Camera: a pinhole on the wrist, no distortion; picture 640 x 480 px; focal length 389.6 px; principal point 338.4 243.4 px. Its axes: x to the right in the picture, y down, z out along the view. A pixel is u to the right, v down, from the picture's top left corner.
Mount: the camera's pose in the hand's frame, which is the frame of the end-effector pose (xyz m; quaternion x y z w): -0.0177 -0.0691 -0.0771 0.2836 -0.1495 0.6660 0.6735
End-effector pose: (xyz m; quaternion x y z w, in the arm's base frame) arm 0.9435 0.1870 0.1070 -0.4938 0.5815 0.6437 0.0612
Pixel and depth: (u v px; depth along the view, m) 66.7 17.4 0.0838
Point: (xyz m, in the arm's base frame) 1.0594 0.1752 -0.0253
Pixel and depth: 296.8 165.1 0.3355
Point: 0.9914 0.3530 -0.1925
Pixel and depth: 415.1 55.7 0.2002
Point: 0.9334 0.2476 -0.0910
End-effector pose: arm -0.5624 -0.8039 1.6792 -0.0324 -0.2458 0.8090 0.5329
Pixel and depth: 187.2 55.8 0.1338
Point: -0.4293 -0.6838 1.7622
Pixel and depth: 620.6 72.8 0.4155
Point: -0.7473 -0.7054 2.1030
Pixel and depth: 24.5 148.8 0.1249
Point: -0.3731 -0.6957 1.7443
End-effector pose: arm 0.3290 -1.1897 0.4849 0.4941 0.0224 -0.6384 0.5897
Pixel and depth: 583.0 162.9 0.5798
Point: -0.0564 -1.6738 0.5700
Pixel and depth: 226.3 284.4 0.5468
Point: -0.2372 -1.2103 0.3319
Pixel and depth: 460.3 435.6 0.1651
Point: 0.1588 -1.1641 0.5078
